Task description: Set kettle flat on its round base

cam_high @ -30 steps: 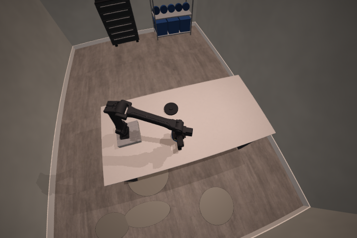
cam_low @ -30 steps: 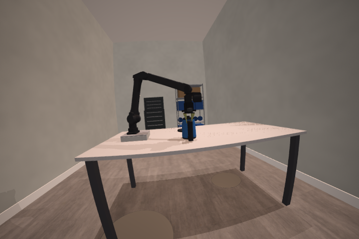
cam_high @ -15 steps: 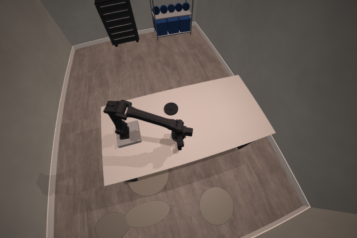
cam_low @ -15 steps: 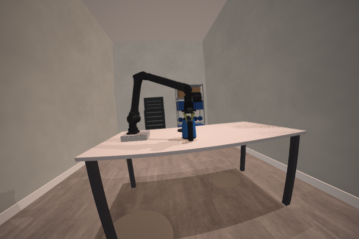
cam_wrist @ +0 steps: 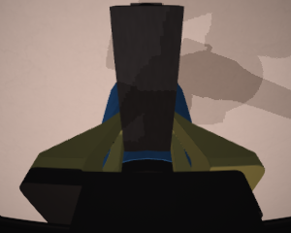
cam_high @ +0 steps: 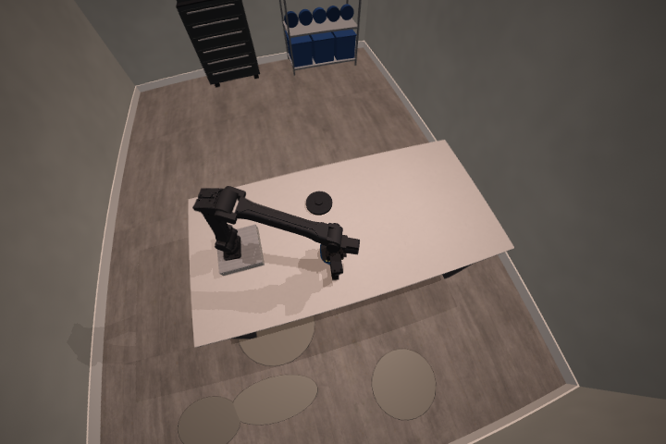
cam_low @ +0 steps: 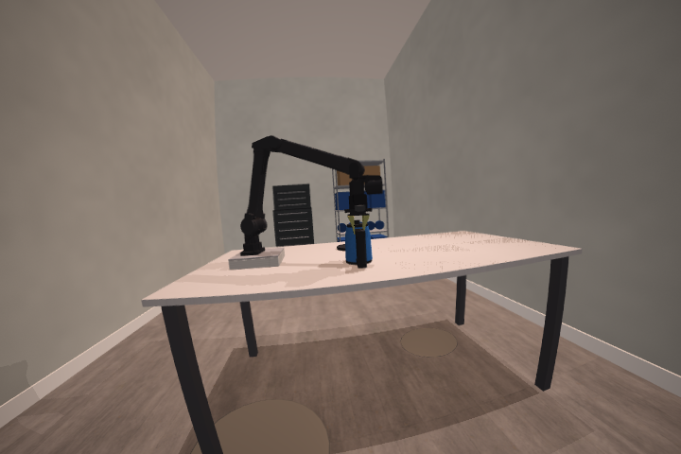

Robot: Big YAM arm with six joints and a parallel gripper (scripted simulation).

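Right now the blue kettle is 30 mm to the left of my hand and 50 mm below it. Round my hand: round black base 10 mm behind, 370 mm to the left, 120 mm below.
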